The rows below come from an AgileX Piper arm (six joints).
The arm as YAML. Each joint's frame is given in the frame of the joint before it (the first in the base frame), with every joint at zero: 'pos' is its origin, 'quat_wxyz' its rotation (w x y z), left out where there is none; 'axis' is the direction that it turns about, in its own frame. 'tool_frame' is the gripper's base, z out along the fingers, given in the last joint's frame.
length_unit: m
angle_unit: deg
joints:
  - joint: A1
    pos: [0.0, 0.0, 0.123]
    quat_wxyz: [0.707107, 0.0, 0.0, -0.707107]
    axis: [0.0, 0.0, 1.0]
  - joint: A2
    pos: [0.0, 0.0, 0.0]
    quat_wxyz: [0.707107, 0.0, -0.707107, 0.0]
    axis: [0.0, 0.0, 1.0]
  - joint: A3
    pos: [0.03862, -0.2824, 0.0]
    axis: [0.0, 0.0, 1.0]
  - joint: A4
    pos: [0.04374, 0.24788, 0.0]
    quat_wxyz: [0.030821, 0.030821, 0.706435, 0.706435]
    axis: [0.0, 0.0, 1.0]
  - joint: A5
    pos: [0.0, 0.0, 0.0]
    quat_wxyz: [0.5, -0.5, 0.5, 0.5]
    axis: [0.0, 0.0, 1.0]
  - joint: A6
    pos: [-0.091, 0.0, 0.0]
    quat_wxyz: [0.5, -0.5, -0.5, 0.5]
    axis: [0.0, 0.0, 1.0]
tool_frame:
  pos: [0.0, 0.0, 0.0]
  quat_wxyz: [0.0, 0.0, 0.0, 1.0]
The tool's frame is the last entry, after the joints.
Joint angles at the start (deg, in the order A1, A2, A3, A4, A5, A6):
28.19, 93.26, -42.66, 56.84, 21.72, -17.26
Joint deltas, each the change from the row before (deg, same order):
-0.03, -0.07, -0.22, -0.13, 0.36, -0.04
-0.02, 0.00, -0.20, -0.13, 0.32, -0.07
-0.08, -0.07, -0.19, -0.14, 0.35, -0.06
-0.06, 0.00, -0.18, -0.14, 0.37, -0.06
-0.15, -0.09, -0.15, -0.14, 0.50, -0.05
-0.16, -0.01, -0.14, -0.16, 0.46, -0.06
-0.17, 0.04, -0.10, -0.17, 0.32, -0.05
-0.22, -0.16, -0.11, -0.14, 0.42, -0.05
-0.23, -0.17, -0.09, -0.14, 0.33, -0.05
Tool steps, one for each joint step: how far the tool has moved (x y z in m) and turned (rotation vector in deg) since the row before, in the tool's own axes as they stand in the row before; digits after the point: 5 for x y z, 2 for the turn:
-0.00052, 0.00099, -0.00063, -0.22, 0.12, -0.23
-0.00041, 0.00076, -0.00028, -0.16, 0.16, -0.24
-0.00057, 0.00068, -0.00067, -0.18, 0.11, -0.21
-0.00038, 0.00055, -0.00032, -0.15, 0.20, -0.20
-0.00041, 0.00038, -0.00082, -0.19, 0.23, -0.14
-0.00040, 0.00007, -0.00046, -0.12, 0.26, -0.13
-0.00044, -0.00031, -0.00021, -0.02, 0.19, -0.09
-0.00062, 0.00010, -0.00120, -0.16, 0.09, -0.09
-0.00070, -0.00004, -0.00124, -0.13, 0.01, -0.08

